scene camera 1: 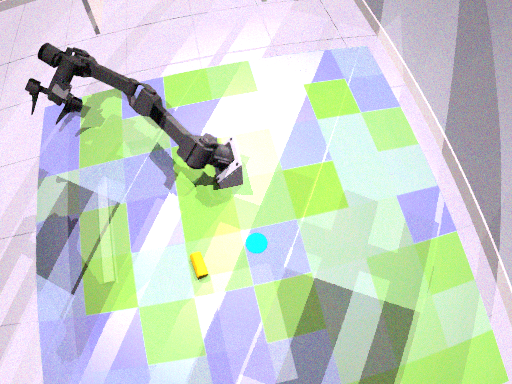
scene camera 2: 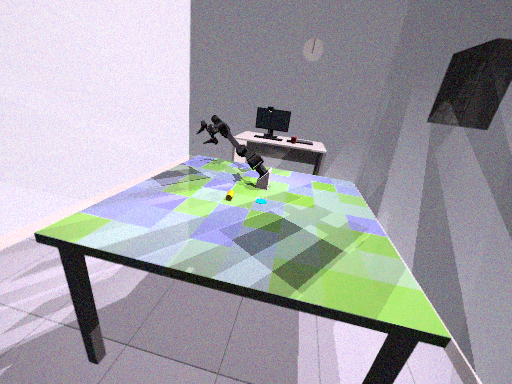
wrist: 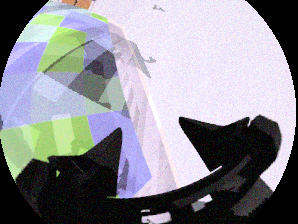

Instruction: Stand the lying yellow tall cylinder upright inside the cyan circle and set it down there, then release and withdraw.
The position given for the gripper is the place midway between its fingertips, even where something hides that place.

The gripper (scene camera 1: 43, 119) is open, holding nothing.
The gripper shows as well in the wrist view (wrist: 151, 125).
